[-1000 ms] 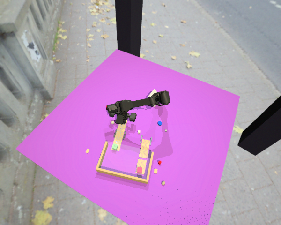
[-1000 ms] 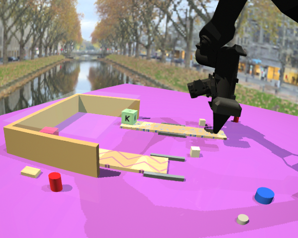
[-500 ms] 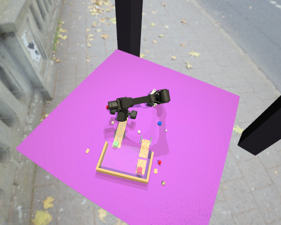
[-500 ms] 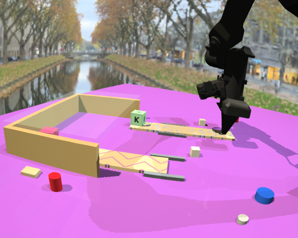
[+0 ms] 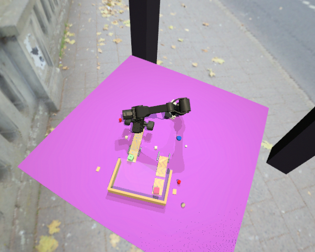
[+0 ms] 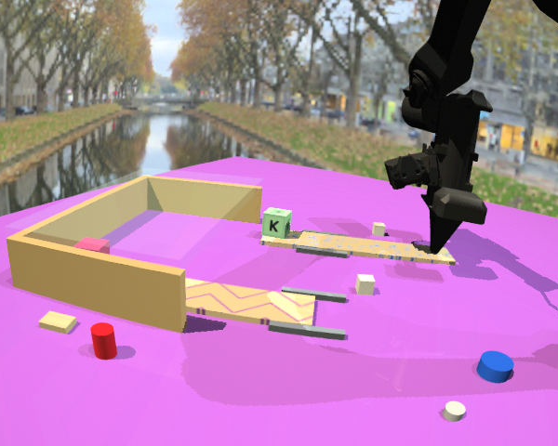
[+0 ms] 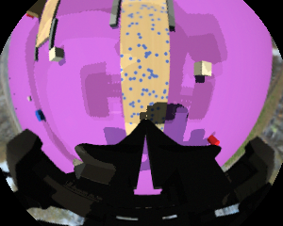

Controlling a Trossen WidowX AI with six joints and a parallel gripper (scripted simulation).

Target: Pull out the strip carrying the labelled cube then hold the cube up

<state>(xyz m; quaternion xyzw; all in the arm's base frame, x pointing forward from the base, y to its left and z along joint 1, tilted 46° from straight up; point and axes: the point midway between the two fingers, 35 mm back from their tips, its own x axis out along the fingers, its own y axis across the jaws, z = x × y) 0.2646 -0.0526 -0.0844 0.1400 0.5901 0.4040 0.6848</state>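
Right now my gripper tip is 200 mm short of the green cube marked k, 90 mm to the right of it and 20 mm below it. From my gripper tip the other things lie so: blue disc (250 mm to the left, 110 mm behind); then tan tile (420 mm to the left, 210 mm ahead).
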